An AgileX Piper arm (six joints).
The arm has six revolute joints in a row. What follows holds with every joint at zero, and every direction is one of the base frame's. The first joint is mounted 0.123 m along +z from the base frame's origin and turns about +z. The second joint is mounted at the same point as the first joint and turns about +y. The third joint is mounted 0.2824 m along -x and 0.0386 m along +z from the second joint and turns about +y. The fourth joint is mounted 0.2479 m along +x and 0.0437 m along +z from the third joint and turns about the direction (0.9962, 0, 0.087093). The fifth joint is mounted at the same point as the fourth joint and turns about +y. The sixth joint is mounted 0.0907 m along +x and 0.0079 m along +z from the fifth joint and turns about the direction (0.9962, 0, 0.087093). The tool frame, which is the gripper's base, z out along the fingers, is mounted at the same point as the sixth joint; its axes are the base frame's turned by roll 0, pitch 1.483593 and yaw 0 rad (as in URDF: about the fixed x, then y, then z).
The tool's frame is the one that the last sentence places.
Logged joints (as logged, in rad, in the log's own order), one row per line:
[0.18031, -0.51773, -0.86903, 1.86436, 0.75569, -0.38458]
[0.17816, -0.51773, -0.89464, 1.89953, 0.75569, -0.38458]
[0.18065, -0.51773, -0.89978, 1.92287, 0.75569, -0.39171]
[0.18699, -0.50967, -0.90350, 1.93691, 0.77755, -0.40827]
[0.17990, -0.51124, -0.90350, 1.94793, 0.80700, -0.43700]
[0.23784, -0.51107, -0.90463, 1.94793, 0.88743, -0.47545]
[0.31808, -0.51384, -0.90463, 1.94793, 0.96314, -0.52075]
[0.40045, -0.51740, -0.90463, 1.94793, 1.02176, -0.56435]
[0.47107, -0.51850, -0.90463, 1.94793, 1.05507, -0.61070]
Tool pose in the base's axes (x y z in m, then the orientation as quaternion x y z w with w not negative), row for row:
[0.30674, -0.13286, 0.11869, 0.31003, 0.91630, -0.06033, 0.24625]
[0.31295, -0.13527, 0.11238, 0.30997, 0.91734, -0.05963, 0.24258]
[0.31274, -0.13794, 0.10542, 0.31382, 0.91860, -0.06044, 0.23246]
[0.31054, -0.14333, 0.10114, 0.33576, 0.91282, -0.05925, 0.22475]
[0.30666, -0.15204, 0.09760, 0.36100, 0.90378, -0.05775, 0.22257]
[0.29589, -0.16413, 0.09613, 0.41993, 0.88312, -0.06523, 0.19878]
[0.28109, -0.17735, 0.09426, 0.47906, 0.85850, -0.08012, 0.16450]
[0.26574, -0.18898, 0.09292, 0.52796, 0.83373, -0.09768, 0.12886]
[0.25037, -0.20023, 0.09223, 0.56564, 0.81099, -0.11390, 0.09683]
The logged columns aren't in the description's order. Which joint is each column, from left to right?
Columns, left to right: joint 5, joint 4, joint 3, joint 2, joint 6, joint 1.
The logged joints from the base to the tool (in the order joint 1, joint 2, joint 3, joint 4, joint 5, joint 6), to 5 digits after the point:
[-0.38458, 1.86436, -0.86903, -0.51773, 0.18031, 0.75569]
[-0.38458, 1.89953, -0.89464, -0.51773, 0.17816, 0.75569]
[-0.39171, 1.92287, -0.89978, -0.51773, 0.18065, 0.75569]
[-0.40827, 1.93691, -0.90350, -0.50967, 0.18699, 0.77755]
[-0.43700, 1.94793, -0.90350, -0.51124, 0.17990, 0.80700]
[-0.47545, 1.94793, -0.90463, -0.51107, 0.23784, 0.88743]
[-0.52075, 1.94793, -0.90463, -0.51384, 0.31808, 0.96314]
[-0.56435, 1.94793, -0.90463, -0.51740, 0.40045, 1.02176]
[-0.61070, 1.94793, -0.90463, -0.51850, 0.47107, 1.05507]

